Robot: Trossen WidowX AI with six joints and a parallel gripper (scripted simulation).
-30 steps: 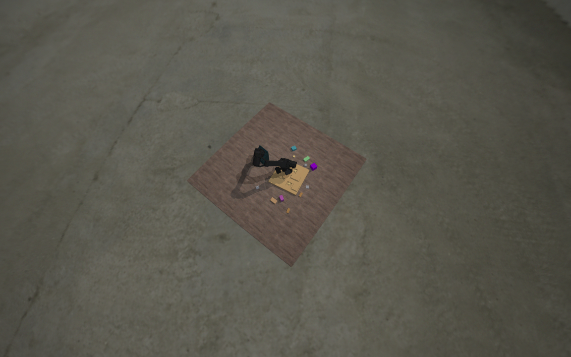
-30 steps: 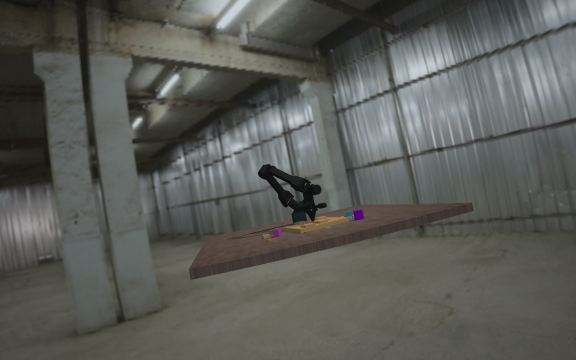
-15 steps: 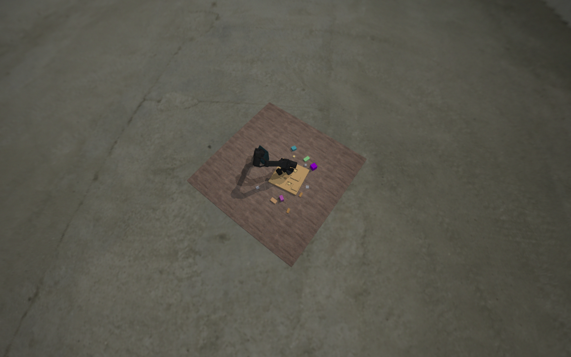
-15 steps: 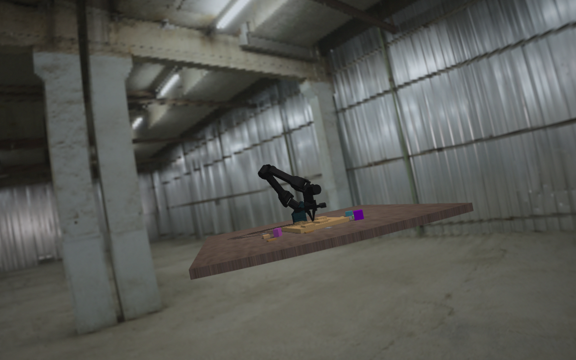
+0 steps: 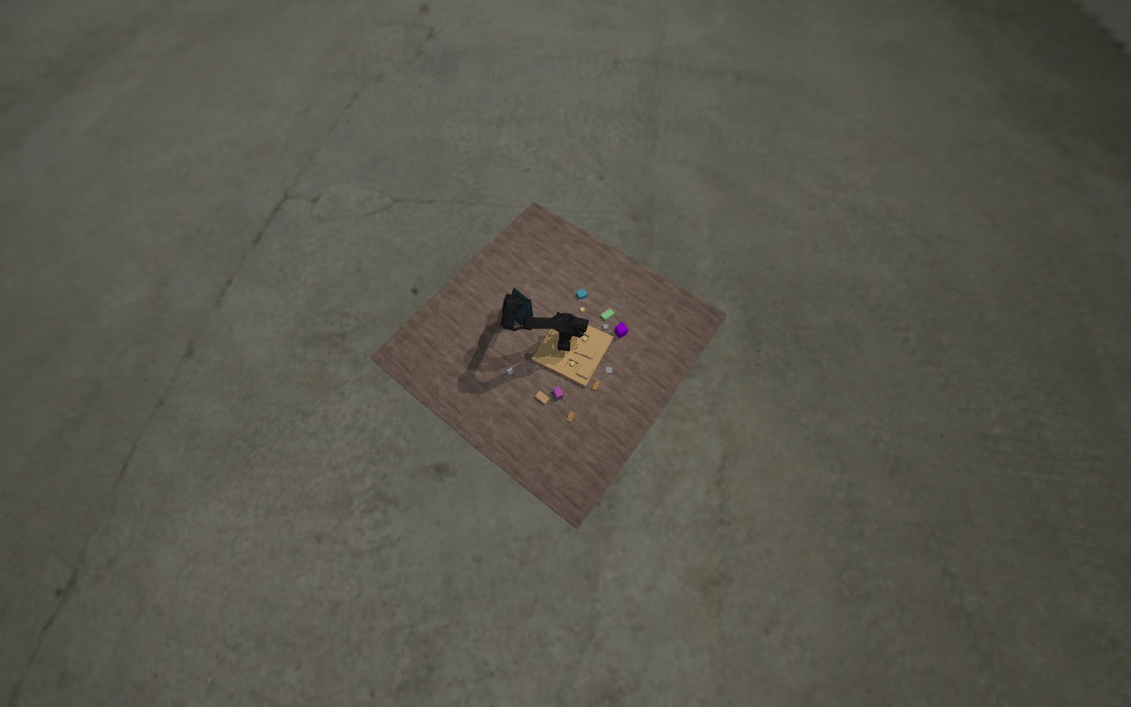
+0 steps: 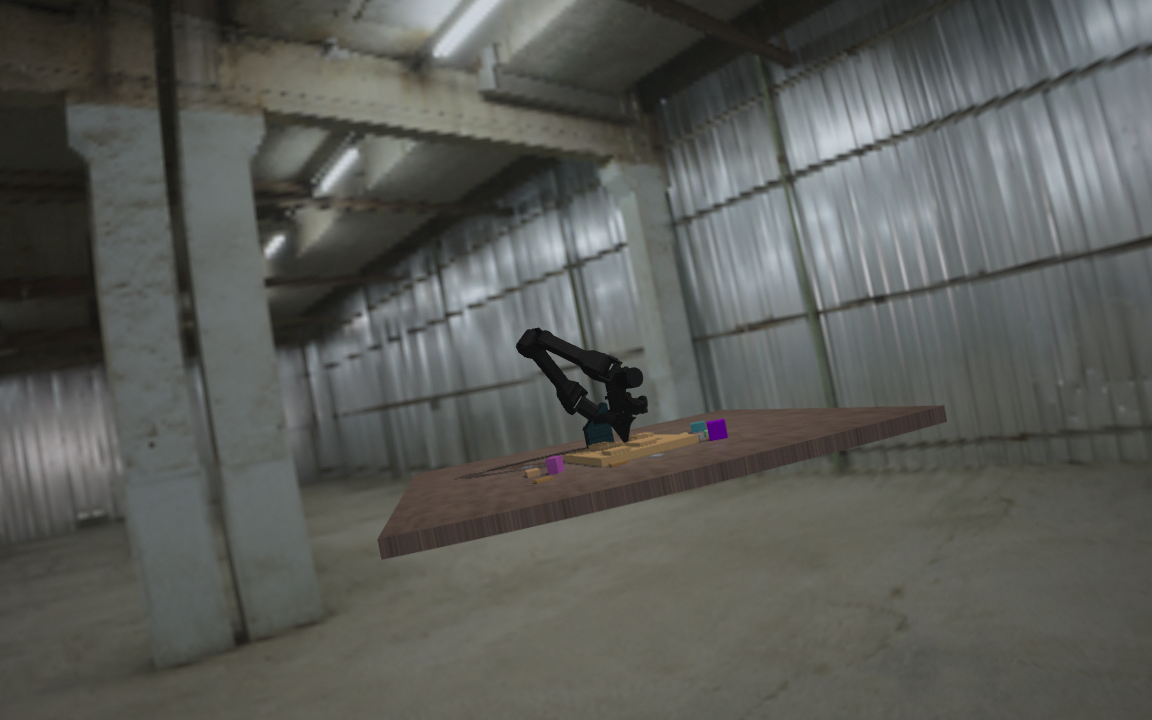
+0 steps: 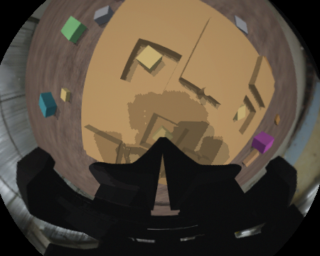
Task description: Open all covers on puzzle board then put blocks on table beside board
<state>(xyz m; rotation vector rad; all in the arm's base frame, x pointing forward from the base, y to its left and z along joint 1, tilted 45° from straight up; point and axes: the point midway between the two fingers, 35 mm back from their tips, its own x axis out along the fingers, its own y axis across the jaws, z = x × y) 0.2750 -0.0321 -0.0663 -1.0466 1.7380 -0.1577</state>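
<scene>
Now: the tan puzzle board 5 cm ahead of my gripper tip. Also, from my gripper tip: purple cube (22 cm to the left, 18 cm ahead); then magenta block (23 cm to the right, 15 cm ahead); then green block (25 cm to the left, 7 cm ahead, 2 cm below).
</scene>
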